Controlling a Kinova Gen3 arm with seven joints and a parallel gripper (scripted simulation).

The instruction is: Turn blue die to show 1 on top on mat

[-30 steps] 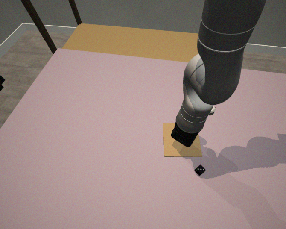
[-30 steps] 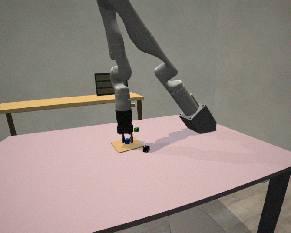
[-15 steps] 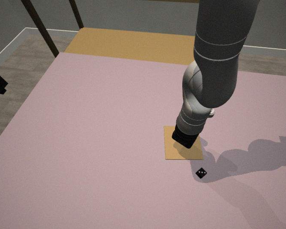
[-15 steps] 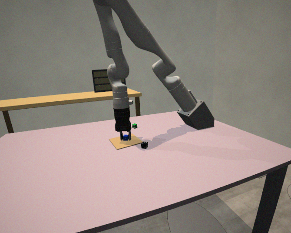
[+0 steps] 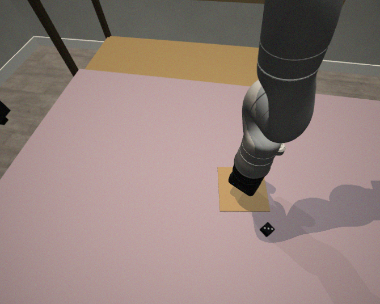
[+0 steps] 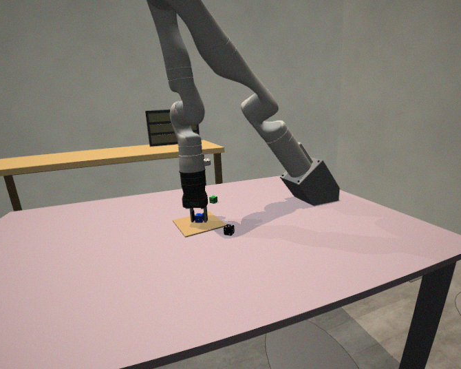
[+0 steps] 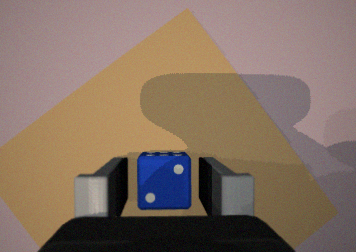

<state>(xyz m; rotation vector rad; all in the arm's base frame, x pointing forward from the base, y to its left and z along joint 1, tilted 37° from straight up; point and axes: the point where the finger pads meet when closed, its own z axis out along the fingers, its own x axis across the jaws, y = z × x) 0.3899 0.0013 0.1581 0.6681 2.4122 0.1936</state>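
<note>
Now: the blue die 1 cm below my hand. Also, from my hand: tan mat (2 cm below, 1 cm to the left); then black die (12 cm to the left, 6 cm behind, 1 cm below); then green die (17 cm to the right, 11 cm behind, 1 cm below).
</note>
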